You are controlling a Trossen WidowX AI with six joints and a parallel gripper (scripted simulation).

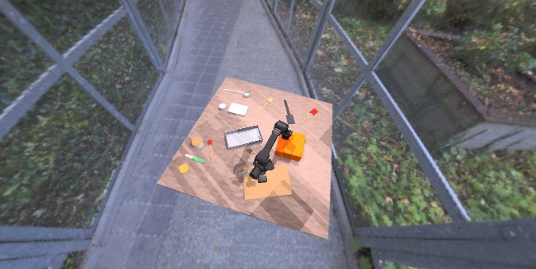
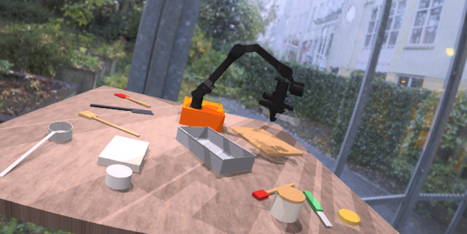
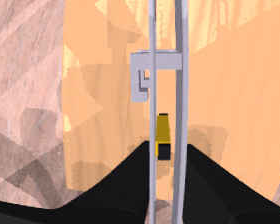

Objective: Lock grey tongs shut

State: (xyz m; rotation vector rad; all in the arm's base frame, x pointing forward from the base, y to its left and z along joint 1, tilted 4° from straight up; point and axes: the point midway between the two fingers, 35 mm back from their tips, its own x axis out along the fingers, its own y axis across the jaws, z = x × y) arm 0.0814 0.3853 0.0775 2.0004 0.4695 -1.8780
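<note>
Now: gripper tip 7 cm past the wooden board, 1 cm to the right of it and 12 cm above it. The rest, counted from my gripper tip: green-handled knife 56 cm ahead, 7 cm to the left, 12 cm below; lidded jar 60 cm ahead, 5 cm to the right, 9 cm below; grey roasting tin 26 cm ahead, 27 cm to the right, 10 cm below.
</note>
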